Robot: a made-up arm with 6 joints.
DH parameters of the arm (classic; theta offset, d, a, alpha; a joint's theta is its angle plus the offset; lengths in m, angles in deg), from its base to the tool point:
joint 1: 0 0.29 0 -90
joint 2: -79.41 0 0.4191 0
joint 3: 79.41 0 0.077 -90
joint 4: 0 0.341 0 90
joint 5: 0 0 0.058 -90
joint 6: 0 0.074 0 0
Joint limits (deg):
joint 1: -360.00..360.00
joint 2: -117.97..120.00
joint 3: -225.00..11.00
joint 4: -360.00..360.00
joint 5: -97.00..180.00
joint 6: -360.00..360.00
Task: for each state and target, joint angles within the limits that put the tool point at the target. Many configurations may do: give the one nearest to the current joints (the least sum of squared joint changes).
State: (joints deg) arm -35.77 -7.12 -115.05 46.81 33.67 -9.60
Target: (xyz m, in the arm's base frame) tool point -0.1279 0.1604 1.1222
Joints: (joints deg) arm -53.20 -30.46 -146.83 45.33 32.67 -9.60
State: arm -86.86 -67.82 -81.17 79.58 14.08 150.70
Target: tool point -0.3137 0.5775 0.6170
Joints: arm -65.42 -105.14 -96.80 78.64 8.86 150.70
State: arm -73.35 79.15 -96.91 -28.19 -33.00 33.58
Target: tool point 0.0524 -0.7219 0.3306
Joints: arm -89.32 50.19 -91.74 -28.35 -40.67 33.58
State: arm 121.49 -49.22 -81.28 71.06 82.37 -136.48
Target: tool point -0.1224 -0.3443 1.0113
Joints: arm 78.94 -53.94 -126.79 81.01 73.72 -136.48
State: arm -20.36 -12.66 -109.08 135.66 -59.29 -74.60
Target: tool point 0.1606 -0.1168 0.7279
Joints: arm -20.58 -27.63 -68.53 144.36 -67.06 -74.60
